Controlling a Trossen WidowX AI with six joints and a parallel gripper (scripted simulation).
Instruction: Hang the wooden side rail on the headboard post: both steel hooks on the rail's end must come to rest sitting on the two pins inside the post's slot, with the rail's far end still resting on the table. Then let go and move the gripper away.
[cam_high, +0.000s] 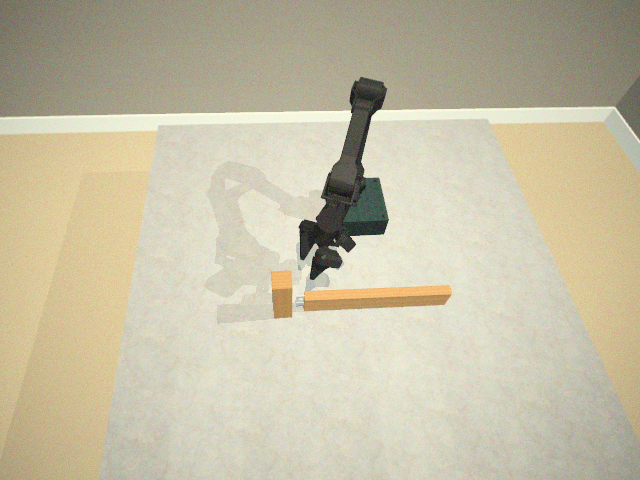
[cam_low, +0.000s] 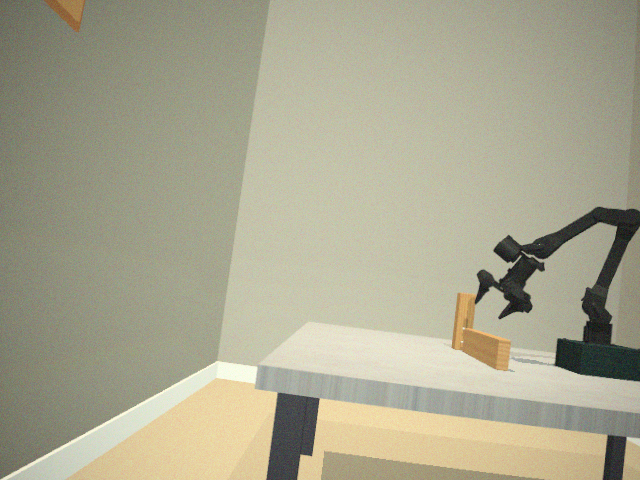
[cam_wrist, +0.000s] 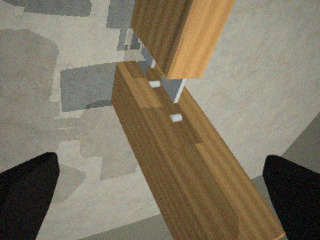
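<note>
My gripper tip is now 6 cm to the left of the headboard post, 6 cm short of it and 5 cm above it.
</note>
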